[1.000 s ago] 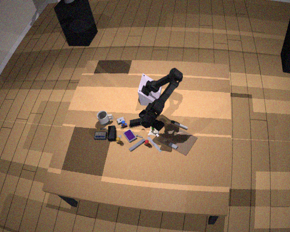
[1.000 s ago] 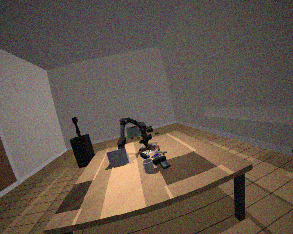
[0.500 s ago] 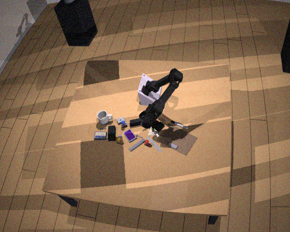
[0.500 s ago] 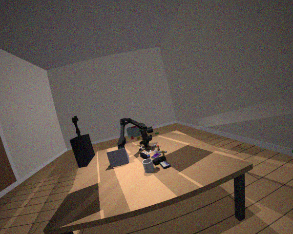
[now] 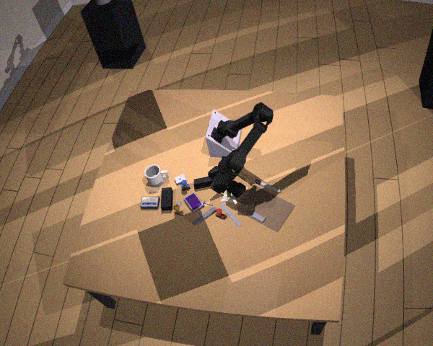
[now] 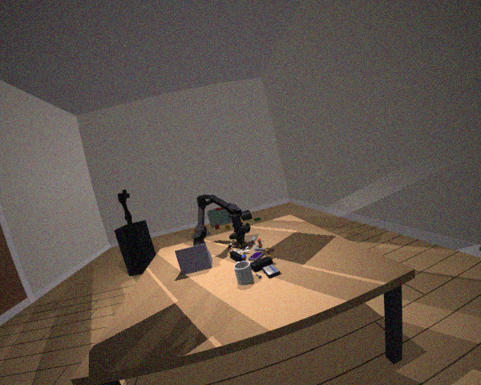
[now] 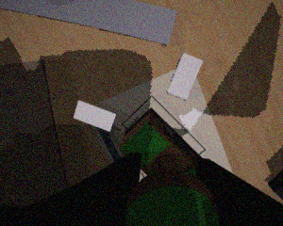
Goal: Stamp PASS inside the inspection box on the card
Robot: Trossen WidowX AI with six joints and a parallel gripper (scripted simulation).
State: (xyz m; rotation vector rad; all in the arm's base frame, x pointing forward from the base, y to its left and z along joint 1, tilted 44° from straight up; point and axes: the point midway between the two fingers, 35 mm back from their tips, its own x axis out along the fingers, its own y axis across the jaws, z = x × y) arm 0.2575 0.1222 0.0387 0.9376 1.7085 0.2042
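Now: gripper tip 5 cm above the white card, 2 cm past it and 1 cm to the right of it. Also, from my gripper tip: purple ink pad 16 cm to the right, 7 cm ahead, 4 cm below; then green-handled PASS stamp right at my gripper tip; then red-knobbed stamp 12 cm ahead, 3 cm below, 1 cm to the right.
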